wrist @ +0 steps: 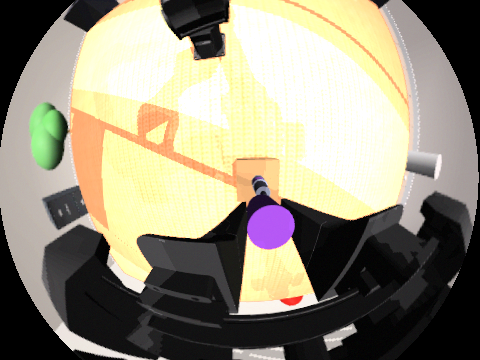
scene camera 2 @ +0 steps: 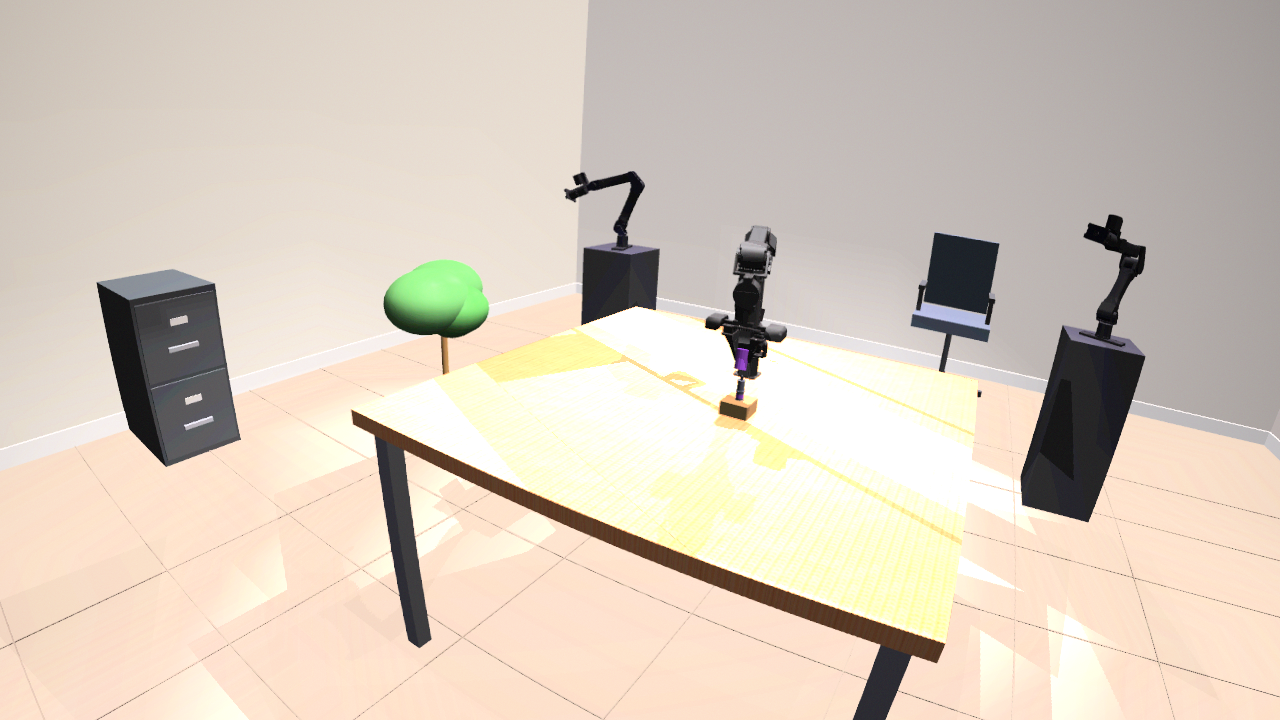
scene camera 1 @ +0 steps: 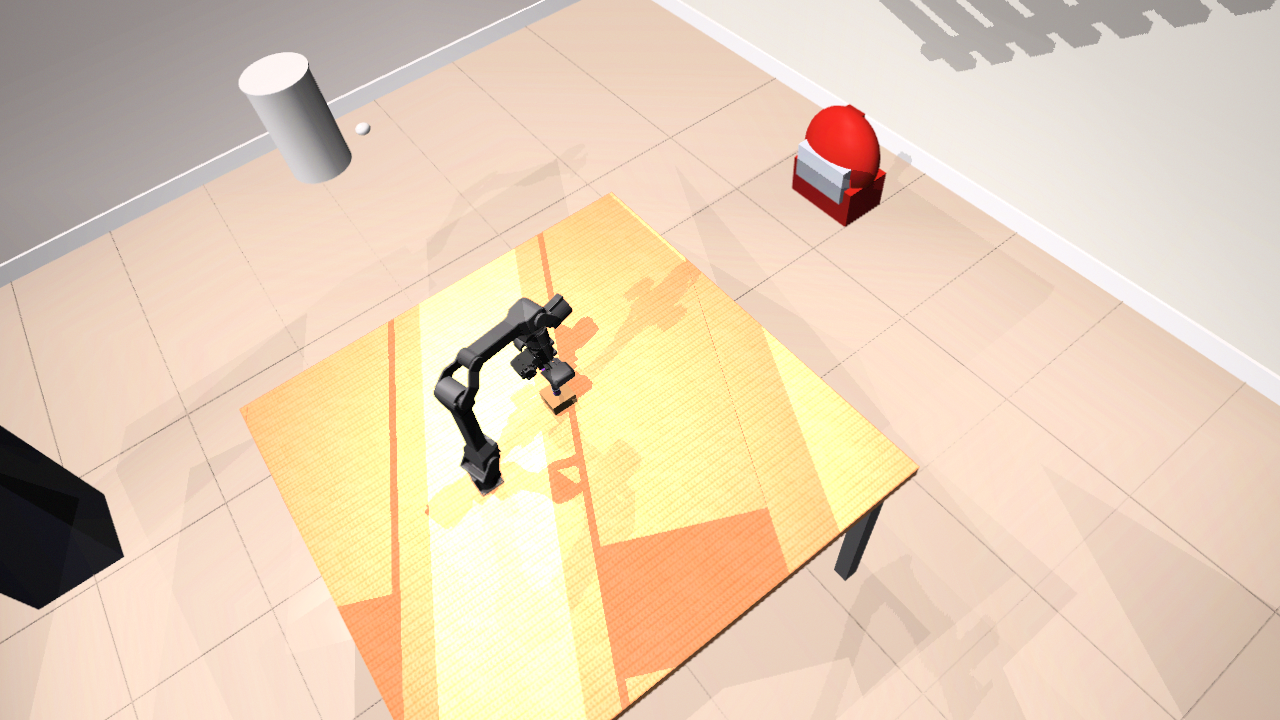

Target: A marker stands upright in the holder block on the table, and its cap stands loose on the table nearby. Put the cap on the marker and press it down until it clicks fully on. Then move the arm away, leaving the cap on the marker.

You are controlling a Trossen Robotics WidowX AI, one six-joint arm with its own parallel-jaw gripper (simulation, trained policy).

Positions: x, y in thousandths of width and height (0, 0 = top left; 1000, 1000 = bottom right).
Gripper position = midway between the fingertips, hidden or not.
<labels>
My gripper shows in the wrist view (549, 571), in scene camera 2 (580, 502) and in scene camera 1 (429, 523).
</labels>
